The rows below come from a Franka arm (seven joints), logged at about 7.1 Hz.
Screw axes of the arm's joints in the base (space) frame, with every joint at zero. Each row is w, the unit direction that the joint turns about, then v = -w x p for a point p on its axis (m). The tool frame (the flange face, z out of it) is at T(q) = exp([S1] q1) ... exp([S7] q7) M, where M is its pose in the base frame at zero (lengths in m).
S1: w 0 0 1 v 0 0 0
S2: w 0 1 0 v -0.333 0 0
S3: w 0 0 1 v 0 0 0
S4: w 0 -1 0 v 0.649 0 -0.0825
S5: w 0 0 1 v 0 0 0
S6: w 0 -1 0 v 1.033 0 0
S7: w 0 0 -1 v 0 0.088 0
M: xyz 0.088 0 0.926 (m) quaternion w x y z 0 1 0 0
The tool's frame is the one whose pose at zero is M.
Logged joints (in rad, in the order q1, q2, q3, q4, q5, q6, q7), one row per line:
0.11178 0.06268 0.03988 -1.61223 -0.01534 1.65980 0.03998
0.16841 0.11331 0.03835 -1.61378 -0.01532 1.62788 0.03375
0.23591 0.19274 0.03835 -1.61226 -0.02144 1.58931 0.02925
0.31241 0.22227 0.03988 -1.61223 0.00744 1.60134 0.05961
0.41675 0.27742 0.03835 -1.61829 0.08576 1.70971 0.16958
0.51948 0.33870 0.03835 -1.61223 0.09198 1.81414 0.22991
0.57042 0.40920 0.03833 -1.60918 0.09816 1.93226 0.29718
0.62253 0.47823 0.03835 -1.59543 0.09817 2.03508 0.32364
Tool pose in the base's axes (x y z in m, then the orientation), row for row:
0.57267 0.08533 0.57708 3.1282 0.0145 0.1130
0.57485 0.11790 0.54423 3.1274 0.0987 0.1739
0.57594 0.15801 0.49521 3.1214 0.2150 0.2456
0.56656 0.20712 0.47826 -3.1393 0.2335 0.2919
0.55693 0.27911 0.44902 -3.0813 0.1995 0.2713
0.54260 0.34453 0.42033 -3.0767 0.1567 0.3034
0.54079 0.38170 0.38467 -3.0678 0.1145 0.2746
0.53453 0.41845 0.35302 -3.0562 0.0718 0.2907
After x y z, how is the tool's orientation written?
As angles about the fixed x, y, z axes (roll, pitch, yaw), in radians.
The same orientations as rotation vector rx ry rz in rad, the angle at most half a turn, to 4 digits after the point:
3.1223 0.1768 -0.0215
3.1034 0.2716 -0.1514
3.0546 0.3804 -0.3259
3.0564 0.4489 -0.3590
-3.0655 -0.4090 0.3193
-3.0565 -0.4593 0.2550
-3.0503 -0.4149 0.1903
-3.0332 -0.4393 0.1279

